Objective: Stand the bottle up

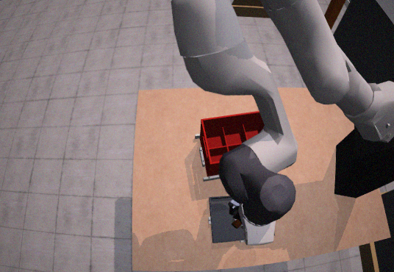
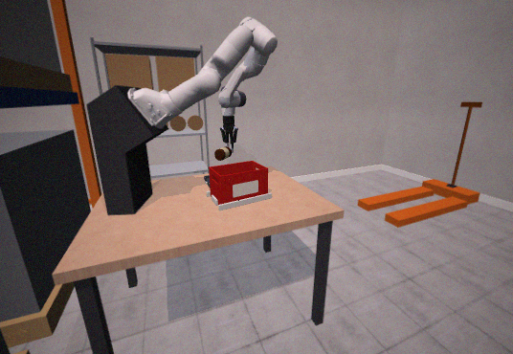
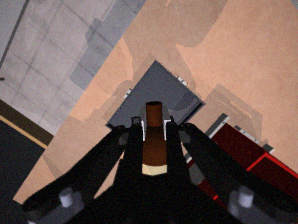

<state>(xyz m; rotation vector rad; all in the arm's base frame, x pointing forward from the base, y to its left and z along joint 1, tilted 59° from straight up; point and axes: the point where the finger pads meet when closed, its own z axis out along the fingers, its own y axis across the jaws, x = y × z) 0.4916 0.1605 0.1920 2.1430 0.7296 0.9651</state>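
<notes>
The bottle is 5 cm behind my hand, 2 cm to the right of it and 2 cm below it. Round my hand: crate (28 cm to the right, 17 cm behind, 13 cm below); grey tray (21 cm below, 6 cm behind, 2 cm to the right).
</notes>
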